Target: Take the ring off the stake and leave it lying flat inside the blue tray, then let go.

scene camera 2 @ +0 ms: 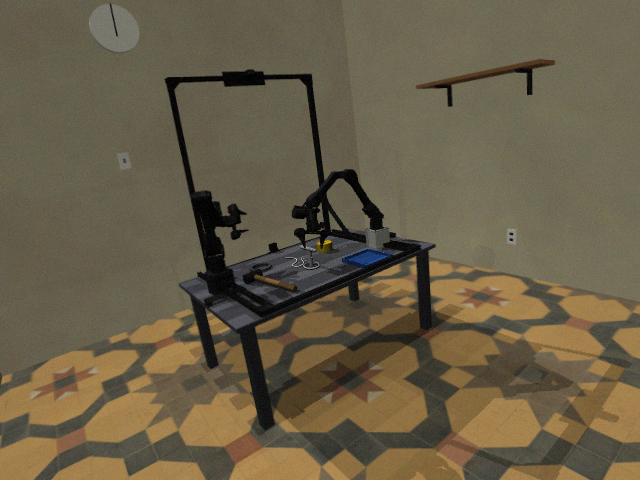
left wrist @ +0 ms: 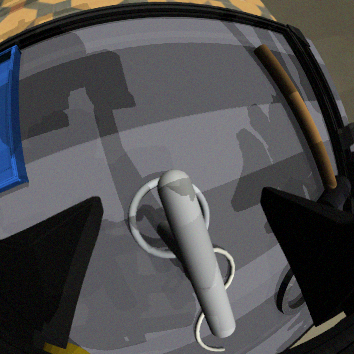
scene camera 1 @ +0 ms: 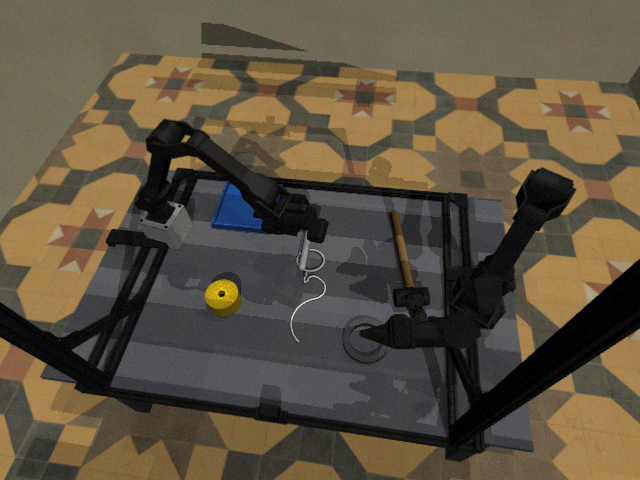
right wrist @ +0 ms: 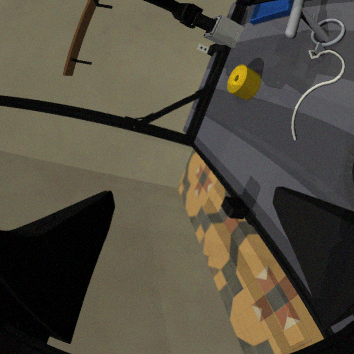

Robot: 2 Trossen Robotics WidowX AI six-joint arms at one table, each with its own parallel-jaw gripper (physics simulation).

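Places are measured from the left arm's base along level axes (x ahead, y left, z up), in metres.
Pixels of known places: left gripper, between the fingertips: (scene camera 2: pixel 313 248) (left wrist: pixel 183 200) (scene camera 1: pixel 307 234); right gripper, between the fingertips: (scene camera 2: pixel 247 222) (scene camera 1: pixel 364 334) (right wrist: pixel 195 197); left arm's base, origin of its link: (scene camera 2: pixel 376 228) (scene camera 1: pixel 160 213) (right wrist: pixel 211 25); right arm's base, origin of its link: (scene camera 2: pixel 218 270).
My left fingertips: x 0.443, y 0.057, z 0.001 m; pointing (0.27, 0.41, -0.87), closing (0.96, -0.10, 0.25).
Observation:
For each thing: its top centre in the pictures, then the offset to it from my left fingertips. "spot": a spot on its surface instead.
- light grey ring, centre of its top: (left wrist: pixel 179 234) (right wrist: pixel 320 30) (scene camera 1: pixel 309 261) (scene camera 2: pixel 309 261) dx +0.015, dy -0.040, dz -0.077 m
- thin white cord, a spot on its surface: (scene camera 1: pixel 299 305) spot: dx +0.031, dy -0.174, dz -0.099 m
- post with a light grey crossbar, a spot on its surface: (left wrist: pixel 192 240) (scene camera 2: pixel 311 247) spot: dx +0.002, dy -0.022, dz +0.001 m
- blue tray, centre of its top: (scene camera 1: pixel 247 203) (scene camera 2: pixel 367 256) dx -0.251, dy +0.113, dz -0.082 m
- hammer, centre of its top: (left wrist: pixel 322 124) (scene camera 1: pixel 404 250) (scene camera 2: pixel 270 275) dx +0.272, dy +0.065, dz -0.054 m
- dark flat ring, centre of its top: (left wrist: pixel 303 286) (scene camera 1: pixel 366 339) (scene camera 2: pixel 260 266) dx +0.234, dy -0.217, dz -0.089 m
- yellow cylinder, centre of its top: (scene camera 1: pixel 221 293) (right wrist: pixel 236 77) (scene camera 2: pixel 324 242) dx -0.175, dy -0.225, dz -0.054 m
The light grey ring (scene camera 1: pixel 324 259) (scene camera 2: pixel 311 268) (left wrist: pixel 133 217) (right wrist: pixel 343 30) lies low around the foot of the stake's post, with a thin white cord (scene camera 1: pixel 298 304) at it. The stake is a post with a light grey crossbar (scene camera 1: pixel 304 253) (scene camera 2: pixel 308 248) (left wrist: pixel 192 240) (right wrist: pixel 295 17) on top. The blue tray (scene camera 1: pixel 231 209) (scene camera 2: pixel 367 256) (left wrist: pixel 6 115) (right wrist: pixel 270 10) shows no ring in its visible part; my left arm covers some of it. My left gripper (scene camera 1: pixel 297 227) (scene camera 2: pixel 312 246) (left wrist: pixel 183 200) is open above the stake, the crossbar showing between its fingers. My right gripper (scene camera 1: pixel 363 333) (scene camera 2: pixel 246 221) (right wrist: pixel 195 197) is open and away from the stake.
A hammer (scene camera 1: pixel 400 248) (scene camera 2: pixel 276 282) (left wrist: pixel 302 112) lies near the right arm. A dark flat ring (scene camera 1: pixel 348 349) (scene camera 2: pixel 260 268) lies below the right gripper. A yellow cylinder (scene camera 1: pixel 223 298) (scene camera 2: pixel 324 246) (right wrist: pixel 245 82) stands left of the cord in scene camera 1. Black frame bars edge the table.

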